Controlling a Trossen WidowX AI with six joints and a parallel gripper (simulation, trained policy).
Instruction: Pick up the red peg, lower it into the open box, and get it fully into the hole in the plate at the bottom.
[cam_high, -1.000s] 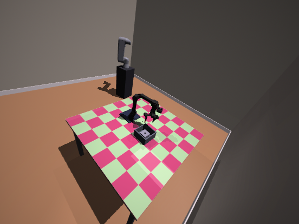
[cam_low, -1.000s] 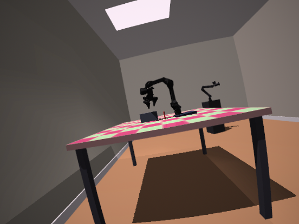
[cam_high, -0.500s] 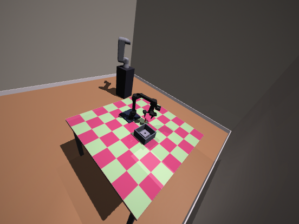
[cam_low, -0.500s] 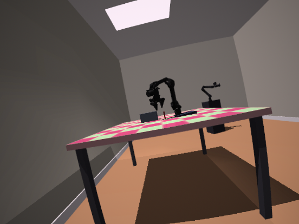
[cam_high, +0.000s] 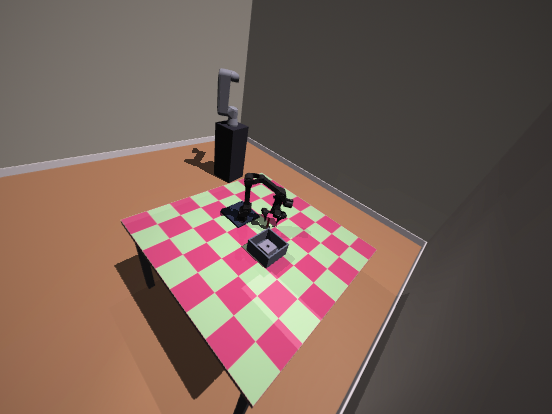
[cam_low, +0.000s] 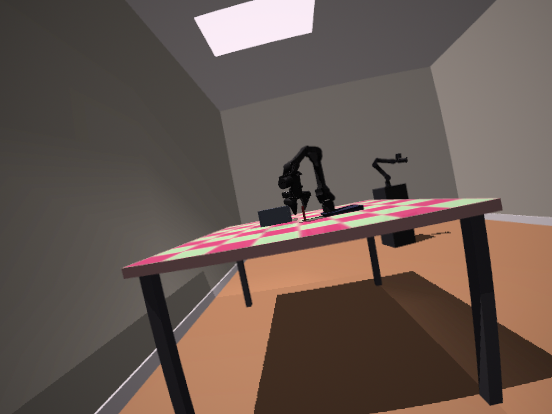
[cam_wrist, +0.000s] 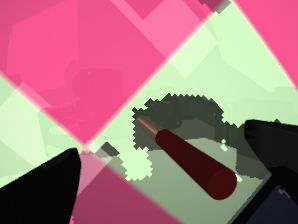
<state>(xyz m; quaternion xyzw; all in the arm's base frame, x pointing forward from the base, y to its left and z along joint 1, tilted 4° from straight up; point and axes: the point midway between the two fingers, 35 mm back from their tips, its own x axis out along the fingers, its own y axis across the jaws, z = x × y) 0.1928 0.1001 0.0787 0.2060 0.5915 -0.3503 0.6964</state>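
Right now the red peg is 20 mm behind my gripper tip and 10 mm below it. Also, from my gripper tip: dark grey box (210 mm to the right, 120 mm ahead, 20 mm below).
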